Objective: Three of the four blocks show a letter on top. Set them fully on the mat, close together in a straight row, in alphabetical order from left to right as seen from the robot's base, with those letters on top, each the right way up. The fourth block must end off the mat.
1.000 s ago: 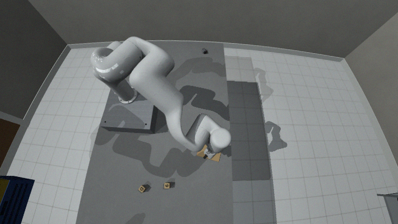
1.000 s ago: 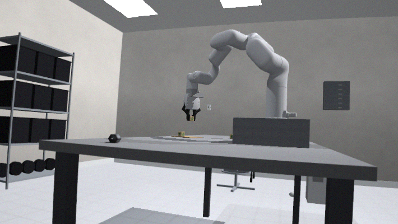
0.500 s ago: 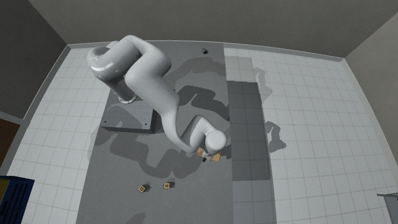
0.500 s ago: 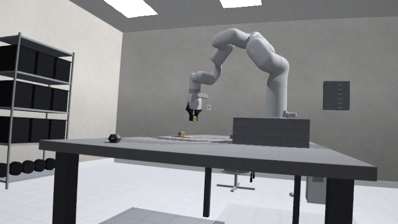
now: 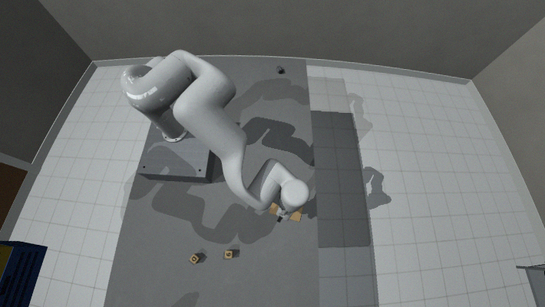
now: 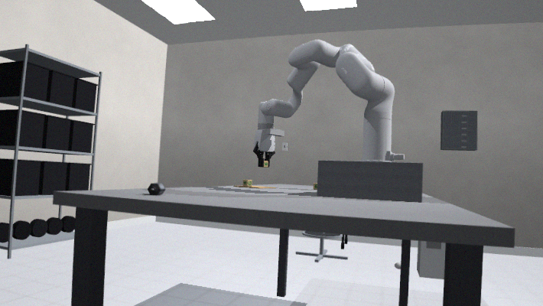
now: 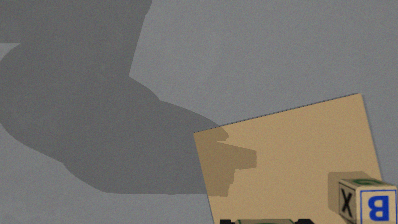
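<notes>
The tan mat lies 110 mm below my hand, 50 mm to the left of it and 10 mm ahead of it. Round my hand: black faceted object 860 mm to the left, 180 mm behind, 100 mm below.
</notes>
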